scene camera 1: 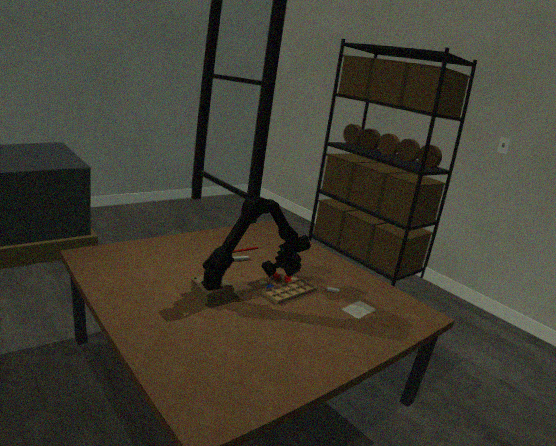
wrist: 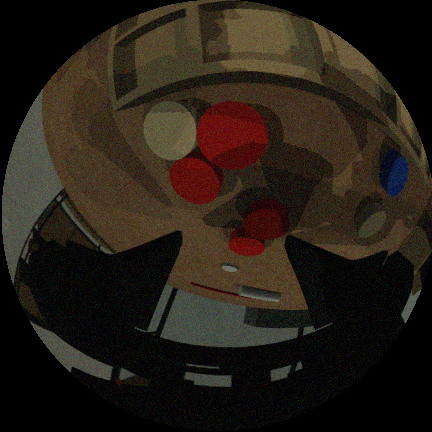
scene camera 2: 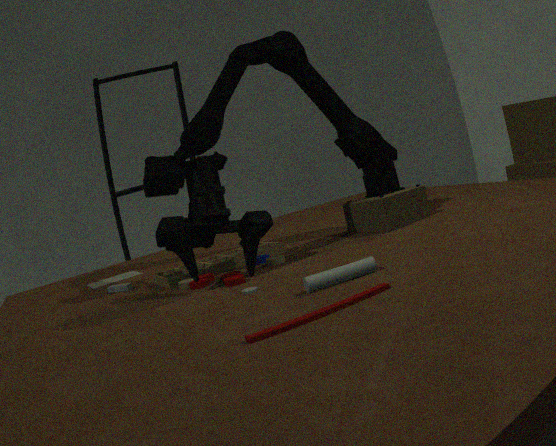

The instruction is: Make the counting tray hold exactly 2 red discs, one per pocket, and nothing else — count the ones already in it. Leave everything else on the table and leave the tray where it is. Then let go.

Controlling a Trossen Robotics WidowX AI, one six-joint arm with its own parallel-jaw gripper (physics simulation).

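Note:
The tan pocketed counting tray (scene camera 1: 278,301) (wrist: 240,65) lies on the table; the pockets showing in the wrist view hold no disc, and others are cut off. Outside its wall, the wrist view shows one red disc (wrist: 232,135) beside a cream disc (wrist: 170,131), and a second red disc (wrist: 195,180) touching or close to them. A third red disc (wrist: 265,220) and a fourth red disc (wrist: 246,245) lie close together, appearing between the fingertips. My gripper (scene camera 2: 224,276) (wrist: 234,238) is open and empty, pointing down, its tips low near the red discs.
A blue disc (scene camera 2: 262,259) (wrist: 395,173) and another cream disc (wrist: 372,224) lie outside the tray. A small white disc (scene camera 2: 249,290) (wrist: 230,267), white cylinder (scene camera 2: 340,274) and red stick (scene camera 2: 317,313) lie beyond. A white card (scene camera 1: 358,309) and short white piece (scene camera 1: 333,289) lie on the tray's other side.

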